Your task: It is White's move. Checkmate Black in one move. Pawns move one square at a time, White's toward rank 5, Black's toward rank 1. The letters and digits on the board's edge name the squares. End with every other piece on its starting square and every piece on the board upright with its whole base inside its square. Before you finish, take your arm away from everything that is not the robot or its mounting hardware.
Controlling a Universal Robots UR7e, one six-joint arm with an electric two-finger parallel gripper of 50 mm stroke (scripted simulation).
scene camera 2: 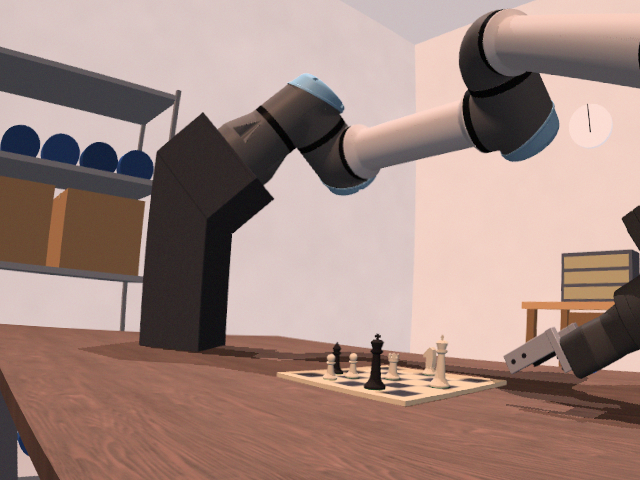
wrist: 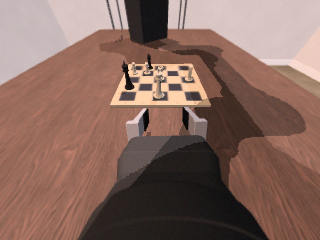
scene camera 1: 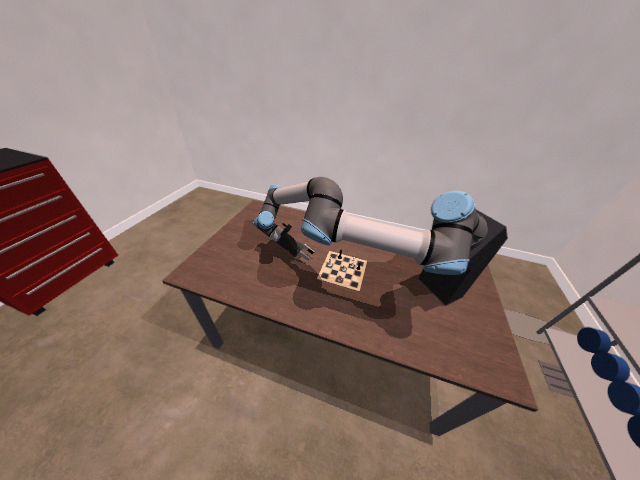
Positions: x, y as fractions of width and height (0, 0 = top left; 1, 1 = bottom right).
Labels:
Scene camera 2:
my gripper: 0.81, 0.75
chessboard: 0.64, 0.81

